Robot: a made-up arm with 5 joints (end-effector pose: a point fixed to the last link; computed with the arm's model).
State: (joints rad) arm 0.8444 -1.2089 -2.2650 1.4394 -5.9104
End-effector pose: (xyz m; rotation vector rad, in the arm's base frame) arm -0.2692 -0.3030 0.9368 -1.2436 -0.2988 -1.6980
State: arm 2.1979 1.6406 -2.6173 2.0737 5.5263
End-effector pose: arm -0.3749 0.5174 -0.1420 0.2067 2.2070 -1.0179
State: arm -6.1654 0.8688 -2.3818 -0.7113 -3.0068
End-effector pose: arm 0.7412 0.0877 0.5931 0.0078 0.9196 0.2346
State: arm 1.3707 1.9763 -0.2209 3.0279 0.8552
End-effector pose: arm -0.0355 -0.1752 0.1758 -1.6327 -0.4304 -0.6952
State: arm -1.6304 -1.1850 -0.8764 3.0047 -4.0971
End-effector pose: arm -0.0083 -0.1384 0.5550 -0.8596 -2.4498 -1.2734
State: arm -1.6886 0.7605 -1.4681 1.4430 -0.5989
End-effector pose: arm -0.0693 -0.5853 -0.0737 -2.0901 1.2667 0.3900
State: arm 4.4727 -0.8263 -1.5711 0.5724 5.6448
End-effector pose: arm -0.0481 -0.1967 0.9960 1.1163 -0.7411 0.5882
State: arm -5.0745 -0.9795 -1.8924 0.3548 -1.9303
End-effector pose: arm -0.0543 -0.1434 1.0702 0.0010 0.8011 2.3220
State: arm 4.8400 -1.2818 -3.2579 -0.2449 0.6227
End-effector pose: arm -0.1060 0.8262 0.2232 -1.0100 1.6931 1.6818
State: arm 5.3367 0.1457 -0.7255 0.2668 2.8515
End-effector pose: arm 0.3331 -0.4623 0.0312 0.9267 2.7214 -0.2630
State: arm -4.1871 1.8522 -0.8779 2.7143 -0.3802
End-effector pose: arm 0.0750 -0.1294 -0.0822 -0.1943 -0.5625 -1.3874
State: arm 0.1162 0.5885 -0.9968 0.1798 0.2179
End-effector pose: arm 0.5824 0.0680 -0.0915 -3.0800 0.1568 -0.3490
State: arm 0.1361 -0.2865 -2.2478 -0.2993 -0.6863
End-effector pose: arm 0.1110 0.0152 1.0946 0.3792 0.1654 2.5649
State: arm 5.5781 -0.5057 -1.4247 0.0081 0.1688
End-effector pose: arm 0.3264 -0.2777 0.8794 1.4369 -0.6711 2.1897
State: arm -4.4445 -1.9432 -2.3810 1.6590 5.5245
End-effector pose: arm 0.2021 -0.7364 0.4328 -0.1534 -0.5497 -2.0161
